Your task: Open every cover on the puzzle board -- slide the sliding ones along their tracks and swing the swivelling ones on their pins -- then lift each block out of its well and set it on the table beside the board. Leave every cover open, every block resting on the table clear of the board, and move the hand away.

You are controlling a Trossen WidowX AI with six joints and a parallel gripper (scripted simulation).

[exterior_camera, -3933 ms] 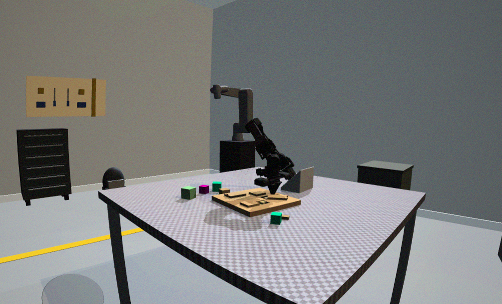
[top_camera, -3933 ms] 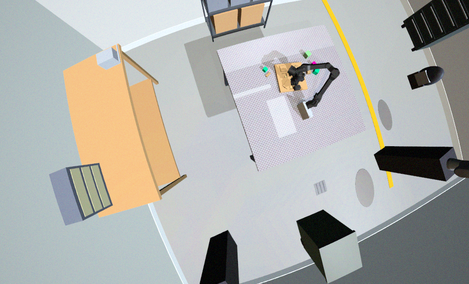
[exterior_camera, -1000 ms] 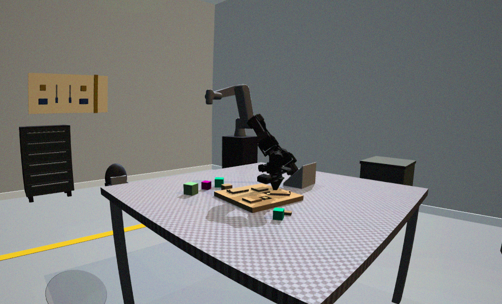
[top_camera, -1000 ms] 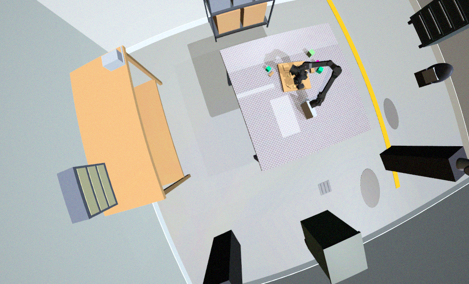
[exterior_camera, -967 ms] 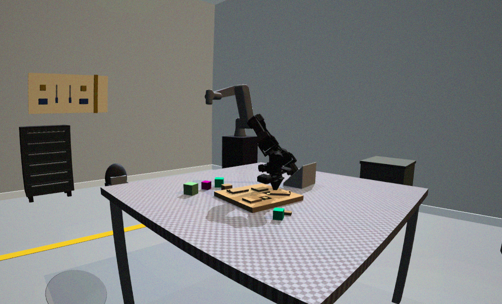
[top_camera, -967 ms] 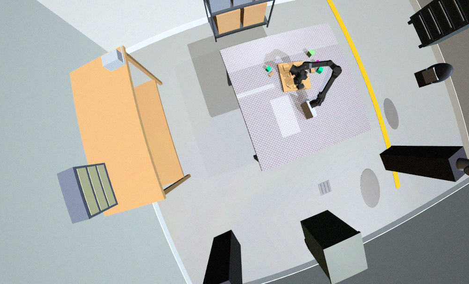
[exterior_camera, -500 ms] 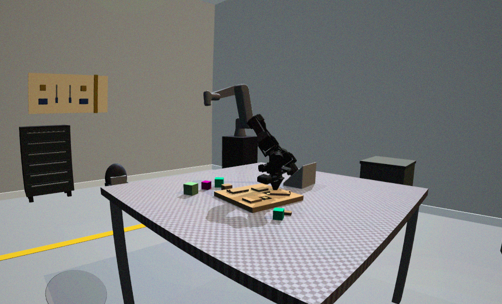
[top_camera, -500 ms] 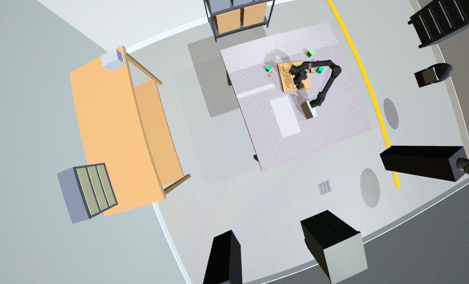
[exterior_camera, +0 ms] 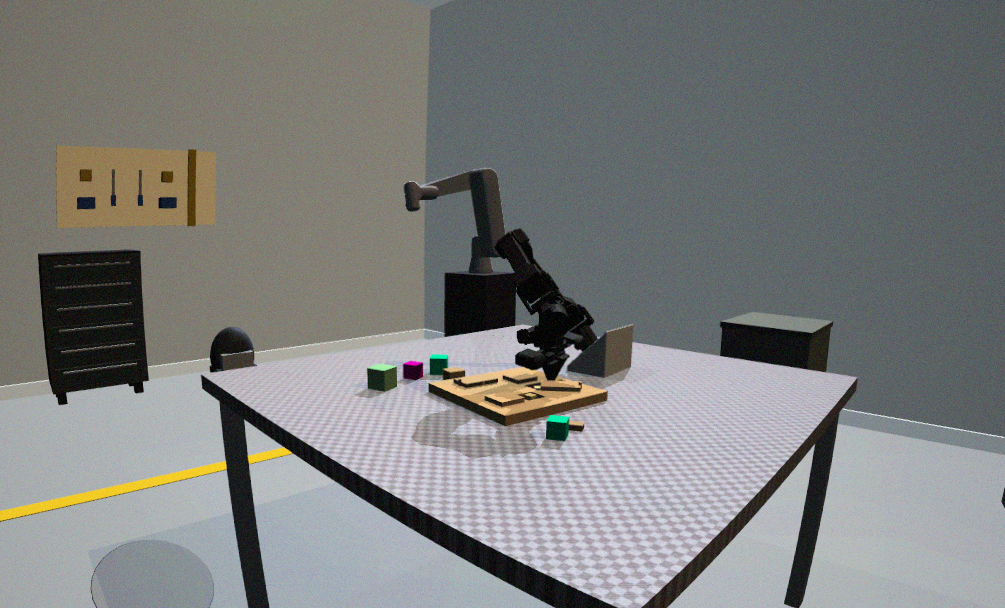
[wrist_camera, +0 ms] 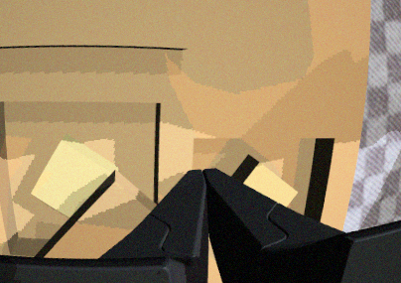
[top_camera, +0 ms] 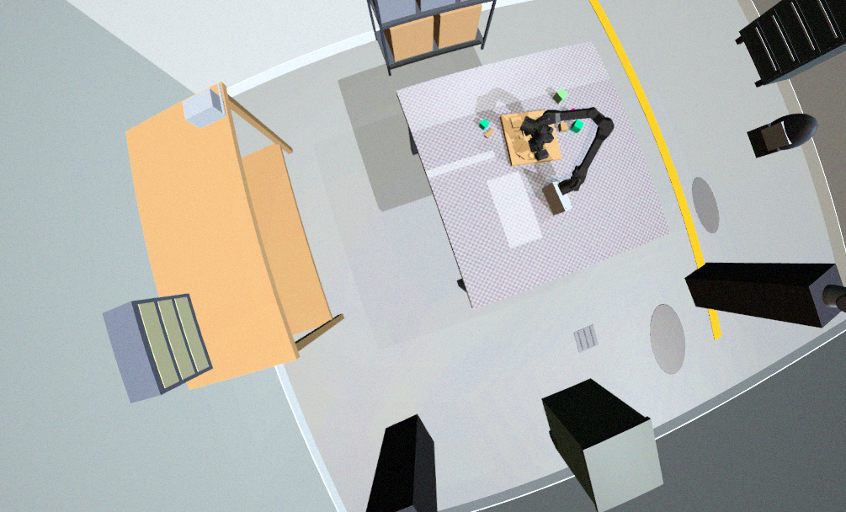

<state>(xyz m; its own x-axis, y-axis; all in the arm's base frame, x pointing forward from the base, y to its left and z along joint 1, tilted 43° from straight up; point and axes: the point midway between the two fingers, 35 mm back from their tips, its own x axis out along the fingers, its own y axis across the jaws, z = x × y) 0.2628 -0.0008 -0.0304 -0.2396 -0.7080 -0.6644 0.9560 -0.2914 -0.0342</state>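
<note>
My gripper tip is 9 cm short of the puzzle board and 5 cm to the left of it. Round my gripper tip: magenta block (35 cm to the right, 10 cm ahead); then light green block (34 cm to the right, 22 cm ahead).
</note>
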